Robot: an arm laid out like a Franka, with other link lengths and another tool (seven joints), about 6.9 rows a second.
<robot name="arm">
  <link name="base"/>
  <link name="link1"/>
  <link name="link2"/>
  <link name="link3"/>
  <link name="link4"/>
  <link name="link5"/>
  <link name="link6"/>
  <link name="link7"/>
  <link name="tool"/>
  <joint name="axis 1" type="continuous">
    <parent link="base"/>
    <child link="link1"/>
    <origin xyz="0 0 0.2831" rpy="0 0 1.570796"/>
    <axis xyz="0 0 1"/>
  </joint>
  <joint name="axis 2" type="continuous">
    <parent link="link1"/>
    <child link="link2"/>
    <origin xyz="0 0 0" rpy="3.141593 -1.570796 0"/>
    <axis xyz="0 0 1"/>
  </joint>
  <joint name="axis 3" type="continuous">
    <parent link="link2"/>
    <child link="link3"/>
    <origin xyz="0.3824 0 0" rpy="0 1.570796 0"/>
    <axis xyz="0 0 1"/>
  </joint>
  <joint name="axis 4" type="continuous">
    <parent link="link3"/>
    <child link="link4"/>
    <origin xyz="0 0.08 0" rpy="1.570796 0 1.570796"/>
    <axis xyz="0 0 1"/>
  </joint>
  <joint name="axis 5" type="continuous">
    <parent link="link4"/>
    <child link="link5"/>
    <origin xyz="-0.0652 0.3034 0" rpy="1.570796 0 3.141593"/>
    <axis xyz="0 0 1"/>
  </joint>
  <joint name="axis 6" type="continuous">
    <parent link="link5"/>
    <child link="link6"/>
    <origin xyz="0 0 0" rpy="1.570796 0 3.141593"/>
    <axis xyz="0 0 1"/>
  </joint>
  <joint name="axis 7" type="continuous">
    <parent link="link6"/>
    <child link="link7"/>
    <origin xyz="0.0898 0 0" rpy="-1.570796 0 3.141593"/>
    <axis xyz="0 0 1"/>
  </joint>
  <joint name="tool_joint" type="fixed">
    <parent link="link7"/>
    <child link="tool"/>
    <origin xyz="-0.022 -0.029 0.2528" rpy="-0.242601 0 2.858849"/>
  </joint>
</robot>
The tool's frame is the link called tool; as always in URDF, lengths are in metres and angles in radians. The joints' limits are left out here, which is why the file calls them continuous.
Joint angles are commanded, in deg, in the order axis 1, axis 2, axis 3, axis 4, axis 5, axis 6, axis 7. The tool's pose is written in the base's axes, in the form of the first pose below.
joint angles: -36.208, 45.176, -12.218, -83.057, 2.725, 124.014, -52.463
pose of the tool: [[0.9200 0.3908 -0.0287 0.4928], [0.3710 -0.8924 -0.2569 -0.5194], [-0.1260 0.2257 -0.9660 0.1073], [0 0 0 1]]
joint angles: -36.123, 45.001, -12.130, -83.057, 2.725, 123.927, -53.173
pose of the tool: [[0.9147 0.4035 -0.0234 0.4947], [0.3847 -0.8869 -0.2557 -0.5177], [-0.1239 0.2249 -0.9665 0.1091], [0 0 0 1]]
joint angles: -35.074, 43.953, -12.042, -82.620, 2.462, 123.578, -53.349
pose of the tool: [[0.9062 0.4228 -0.0035 0.5082], [0.4065 -0.8734 -0.2683 -0.5107], [-0.1165 0.2417 -0.9633 0.1243], [0 0 0 1]]
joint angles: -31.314, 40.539, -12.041, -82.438, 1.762, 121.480, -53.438
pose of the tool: [[0.8775 0.4785 0.0334 0.5402], [0.4675 -0.8375 -0.2830 -0.4766], [-0.1075 0.2640 -0.9585 0.1636], [0 0 0 1]]
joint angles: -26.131, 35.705, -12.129, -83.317, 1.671, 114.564, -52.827
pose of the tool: [[0.8416 0.5398 0.0197 0.5570], [0.5280 -0.8144 -0.2410 -0.4110], [-0.1140 0.2132 -0.9703 0.2023], [0 0 0 1]]
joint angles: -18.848, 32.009, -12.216, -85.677, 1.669, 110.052, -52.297
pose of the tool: [[0.7768 0.6298 0.0034 0.5765], [0.6173 -0.7603 -0.2021 -0.3248], [-0.1247 0.1591 -0.9794 0.2210], [0 0 0 1]]
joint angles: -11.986, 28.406, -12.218, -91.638, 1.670, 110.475, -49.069
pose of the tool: [[0.7393 0.6733 -0.0110 0.5802], [0.6601 -0.7277 -0.1863 -0.2468], [-0.1334 0.1305 -0.9824 0.2217], [0 0 0 1]]
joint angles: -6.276, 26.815, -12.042, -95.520, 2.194, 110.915, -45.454
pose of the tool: [[0.7158 0.6976 -0.0306 0.5812], [0.6834 -0.7089 -0.1743 -0.1824], [-0.1432 0.1039 -0.9842 0.2138], [0 0 0 1]]
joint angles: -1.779, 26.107, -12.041, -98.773, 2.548, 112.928, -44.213
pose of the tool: [[0.6793 0.7333 -0.0287 0.5822], [0.7194 -0.6731 -0.1714 -0.1351], [-0.1450 0.0958 -0.9848 0.2031], [0 0 0 1]]
